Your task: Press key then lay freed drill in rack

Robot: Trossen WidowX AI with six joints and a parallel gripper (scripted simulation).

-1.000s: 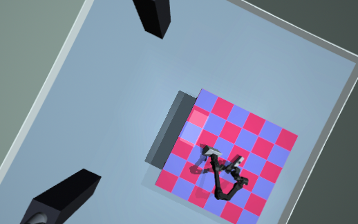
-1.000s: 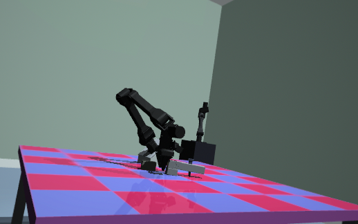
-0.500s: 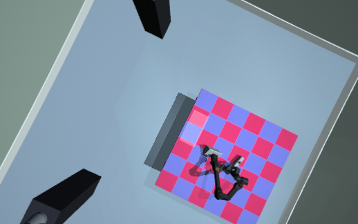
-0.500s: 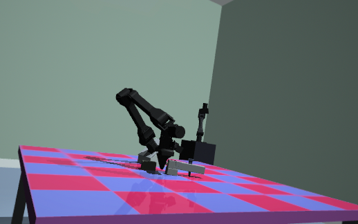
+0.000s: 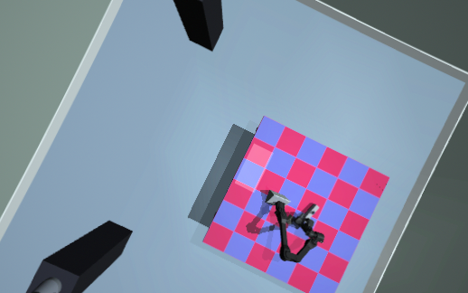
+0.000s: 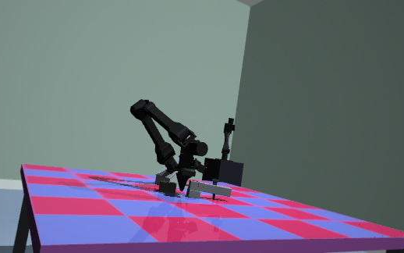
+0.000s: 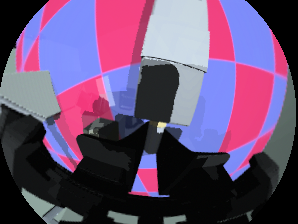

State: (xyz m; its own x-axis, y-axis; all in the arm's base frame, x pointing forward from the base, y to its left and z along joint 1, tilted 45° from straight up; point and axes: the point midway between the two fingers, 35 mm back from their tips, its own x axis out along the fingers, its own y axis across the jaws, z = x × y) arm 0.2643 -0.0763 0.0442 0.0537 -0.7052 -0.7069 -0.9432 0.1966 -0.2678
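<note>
My gripper tip is now 50 mm to the right of the drill, 30 mm below it and 20 mm short of it. From my gripper tip the other things lie so: grey rack: 90 mm behind, 20 mm to the right; then dark key pin: 130 mm to the left, 50 mm ahead, 30 mm above; then grey housing block: 110 mm to the left, 40 mm ahead, 20 mm above.
</note>
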